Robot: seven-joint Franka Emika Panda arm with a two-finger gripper.
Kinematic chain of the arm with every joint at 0, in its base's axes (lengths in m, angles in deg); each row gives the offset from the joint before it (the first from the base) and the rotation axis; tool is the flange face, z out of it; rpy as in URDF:
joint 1: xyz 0 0 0.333 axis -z
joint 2: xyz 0 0 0 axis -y
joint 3: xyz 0 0 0.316 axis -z
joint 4: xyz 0.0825 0 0 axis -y
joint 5: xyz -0.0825 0 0.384 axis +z
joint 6: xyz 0 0 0 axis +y
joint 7: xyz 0.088 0 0 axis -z
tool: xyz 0 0 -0.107 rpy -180 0 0
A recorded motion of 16 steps. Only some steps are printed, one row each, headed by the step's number.
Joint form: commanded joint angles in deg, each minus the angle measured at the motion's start. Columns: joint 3, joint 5, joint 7, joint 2, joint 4, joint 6, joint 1.
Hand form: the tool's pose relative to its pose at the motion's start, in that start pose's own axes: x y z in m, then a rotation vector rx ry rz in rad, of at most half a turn. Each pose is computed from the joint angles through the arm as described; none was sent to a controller.
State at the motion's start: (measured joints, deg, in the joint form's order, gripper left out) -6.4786 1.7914 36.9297 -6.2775 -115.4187 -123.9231 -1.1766
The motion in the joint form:
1: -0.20 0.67 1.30 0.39 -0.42 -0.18 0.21
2: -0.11 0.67 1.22 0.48 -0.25 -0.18 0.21
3: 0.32 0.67 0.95 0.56 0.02 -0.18 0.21
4: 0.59 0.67 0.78 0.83 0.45 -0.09 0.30
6: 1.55 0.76 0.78 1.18 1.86 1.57 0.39
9: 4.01 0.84 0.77 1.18 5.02 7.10 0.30
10: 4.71 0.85 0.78 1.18 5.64 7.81 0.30
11: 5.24 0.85 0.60 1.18 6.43 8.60 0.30
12: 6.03 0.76 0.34 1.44 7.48 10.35 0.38
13: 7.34 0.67 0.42 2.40 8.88 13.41 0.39
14: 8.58 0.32 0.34 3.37 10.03 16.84 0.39
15: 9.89 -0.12 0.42 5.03 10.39 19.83 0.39
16: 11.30 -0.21 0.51 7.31 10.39 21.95 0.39
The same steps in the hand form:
1: -0.0017 0.0008 -0.0009 0.0090 -0.0036 0.0293
2: -0.0007 0.0010 -0.0032 0.0115 0.0003 0.0293
3: 0.0027 0.0036 -0.0062 0.0145 0.0060 0.0318
4: 0.0059 0.0054 -0.0124 0.0202 0.0153 0.0346
6: 0.0136 0.0118 -0.0249 0.0208 0.0178 0.0524
9: 0.0281 0.0290 -0.0427 -0.0048 -0.0128 0.0916
10: 0.0326 0.0341 -0.0470 -0.0063 -0.0131 0.1035
11: 0.0365 0.0375 -0.0524 -0.0067 -0.0123 0.1090
12: 0.0408 0.0446 -0.0614 -0.0128 -0.0167 0.1179
13: 0.0443 0.0567 -0.0787 -0.0215 -0.0244 0.1400
14: 0.0456 0.0697 -0.0936 -0.0388 -0.0395 0.1568
15: 0.0436 0.0853 -0.1095 -0.0530 -0.0496 0.1778
16: 0.0402 0.1021 -0.1296 -0.0498 -0.0474 0.2024

